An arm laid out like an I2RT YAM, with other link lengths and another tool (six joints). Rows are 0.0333 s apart.
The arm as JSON. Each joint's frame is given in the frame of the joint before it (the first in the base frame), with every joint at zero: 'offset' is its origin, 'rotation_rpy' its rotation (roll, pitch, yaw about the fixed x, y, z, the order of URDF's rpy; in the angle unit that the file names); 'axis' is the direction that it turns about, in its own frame. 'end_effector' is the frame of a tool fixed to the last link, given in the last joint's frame.
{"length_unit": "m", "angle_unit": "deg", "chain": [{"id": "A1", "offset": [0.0, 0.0, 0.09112], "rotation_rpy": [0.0, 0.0, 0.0], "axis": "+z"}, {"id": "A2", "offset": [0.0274, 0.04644, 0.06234], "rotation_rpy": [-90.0, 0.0, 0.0], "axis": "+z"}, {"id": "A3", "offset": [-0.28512, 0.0, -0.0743], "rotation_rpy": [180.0, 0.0, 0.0], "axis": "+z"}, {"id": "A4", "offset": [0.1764, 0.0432, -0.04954], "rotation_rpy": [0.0, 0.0, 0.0], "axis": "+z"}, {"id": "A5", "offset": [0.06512, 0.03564, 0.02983], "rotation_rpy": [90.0, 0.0, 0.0], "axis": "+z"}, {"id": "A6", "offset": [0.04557, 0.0, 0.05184], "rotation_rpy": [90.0, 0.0, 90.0], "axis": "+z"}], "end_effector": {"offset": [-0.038, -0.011, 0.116], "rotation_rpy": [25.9, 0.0, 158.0]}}
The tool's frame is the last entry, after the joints.
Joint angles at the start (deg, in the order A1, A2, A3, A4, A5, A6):
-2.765 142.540 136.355 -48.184 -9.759 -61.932
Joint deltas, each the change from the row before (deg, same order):
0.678 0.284 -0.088 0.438 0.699 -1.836
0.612 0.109 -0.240 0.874 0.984 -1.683
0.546 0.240 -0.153 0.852 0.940 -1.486
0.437 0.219 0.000 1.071 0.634 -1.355
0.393 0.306 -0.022 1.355 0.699 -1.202
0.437 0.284 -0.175 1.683 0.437 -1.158
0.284 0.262 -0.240 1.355 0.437 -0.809
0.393 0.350 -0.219 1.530 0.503 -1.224
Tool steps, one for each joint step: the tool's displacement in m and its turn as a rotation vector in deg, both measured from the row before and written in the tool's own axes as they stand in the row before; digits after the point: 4 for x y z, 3 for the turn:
0.0019 0.0040 0.0020 0.305 -1.046 -2.149
-0.0002 0.0028 0.0019 0.597 -1.416 -1.815
-0.0002 0.0026 0.0026 0.603 -1.240 -1.601
-0.0021 0.0025 0.0021 0.365 -1.513 -1.269
-0.0028 0.0023 0.0031 0.472 -1.590 -1.029
-0.0033 0.0034 0.0028 0.204 -1.765 -0.937
-0.0019 0.0021 0.0030 0.298 -1.215 -0.635
-0.0020 0.0030 0.0034 0.310 -1.520 -1.038

